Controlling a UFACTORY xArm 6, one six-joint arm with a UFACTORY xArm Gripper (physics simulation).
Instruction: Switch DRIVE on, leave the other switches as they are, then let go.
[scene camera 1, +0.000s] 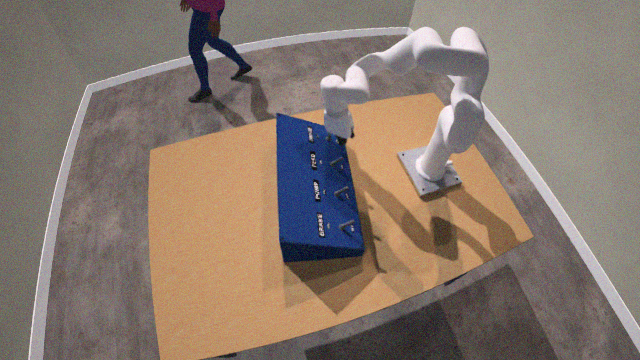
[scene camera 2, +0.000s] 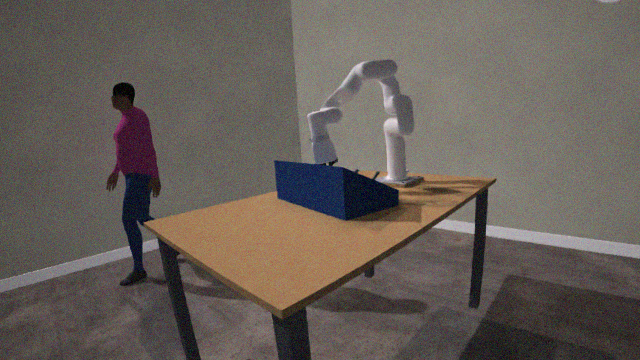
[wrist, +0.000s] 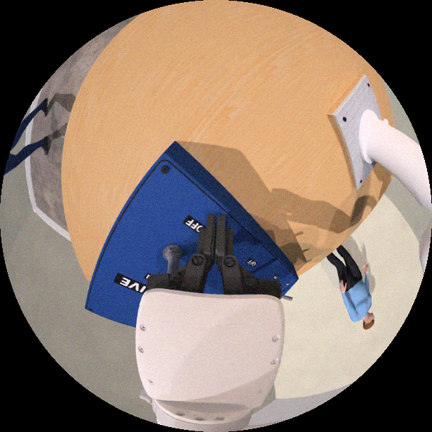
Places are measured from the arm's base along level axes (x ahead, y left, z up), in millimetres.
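Pixels of known places: gripper, fingertip midpoint: (scene camera 1: 343, 143); arm's base, link origin: (scene camera 1: 430, 168) (scene camera 2: 397, 178).
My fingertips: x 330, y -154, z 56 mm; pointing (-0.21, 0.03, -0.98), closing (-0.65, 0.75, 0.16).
Ahead of a thing's pixels: the offset from my fingertips to its middle. Level surfaces: height alone.
The blue sloped switch panel {dz -15, dx +153, dy +145 mm} (scene camera 1: 295, 200) (scene camera 2: 310, 185) (wrist: 135, 215) stands on the table. The DRIVE lever {dz +40, dx +49, dy -20 mm} (scene camera 1: 328, 139) (wrist: 171, 252) is at its far end in scene camera 1; it appears to lean toward its OFF label (wrist: 193, 224), and part of it is hidden by the gripper in scene camera 1. The FEED lever {dz +34, dx +56, dy +101 mm} (scene camera 1: 336, 162), PUMP lever {dz +34, dx +76, dy +219 mm} (scene camera 1: 341, 192) and BRAKE lever {dz +34, dx +95, dy +337 mm} (scene camera 1: 347, 225) lean alike toward the panel's low edge. My gripper (scene camera 1: 342, 142) (scene camera 2: 327, 163) (wrist: 216, 222) is shut and empty, over the low side of the panel beside the DRIVE lever. Contact cannot be made out.
The wooden table {dz -77 mm} (scene camera 1: 210, 225) (scene camera 2: 260, 250) (wrist: 200, 75) bears the panel and the arm's base plate (scene camera 1: 410, 162) (wrist: 350, 120). A person in a pink top (scene camera 1: 200, 45) (scene camera 2: 137, 145) is beyond the table. Another person in a blue top (wrist: 357, 295) shows in the wrist view.
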